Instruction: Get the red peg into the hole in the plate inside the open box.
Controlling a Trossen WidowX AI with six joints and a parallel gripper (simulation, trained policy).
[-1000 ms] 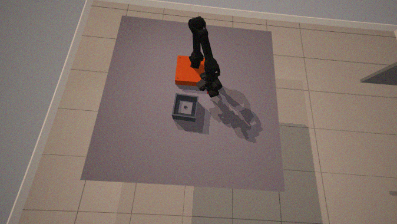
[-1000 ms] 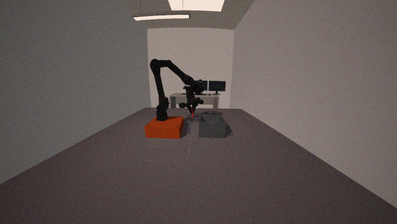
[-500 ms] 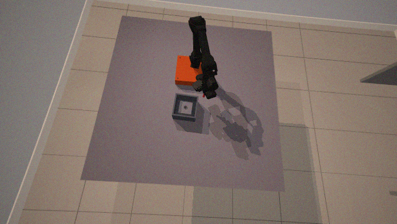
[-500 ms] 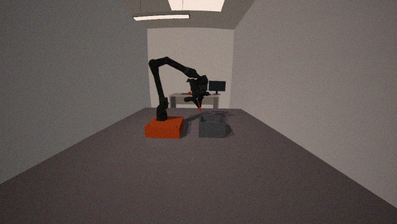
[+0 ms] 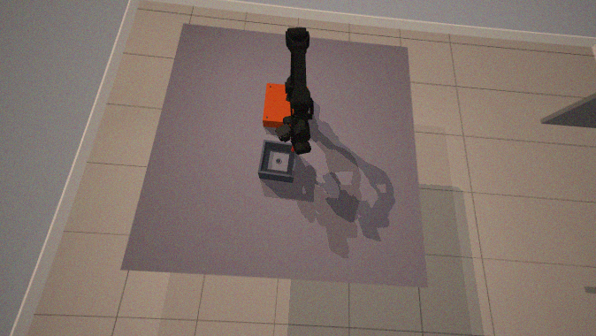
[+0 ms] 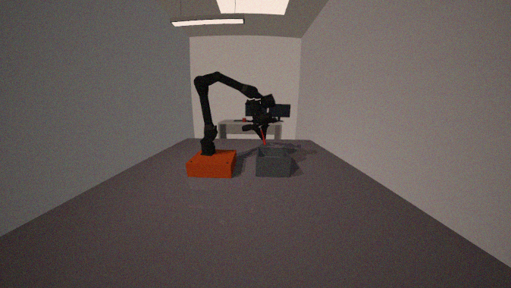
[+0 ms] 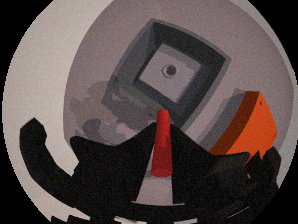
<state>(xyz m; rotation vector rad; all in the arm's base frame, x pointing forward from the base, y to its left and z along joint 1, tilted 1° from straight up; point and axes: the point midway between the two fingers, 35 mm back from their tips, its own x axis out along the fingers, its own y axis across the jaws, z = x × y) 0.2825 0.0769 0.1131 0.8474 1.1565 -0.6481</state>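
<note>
Right now my gripper tip is 50 mm short of the grey box, 60 mm to the left of it and 120 mm above it. Round my gripper tip: red peg 10 mm above.
</note>
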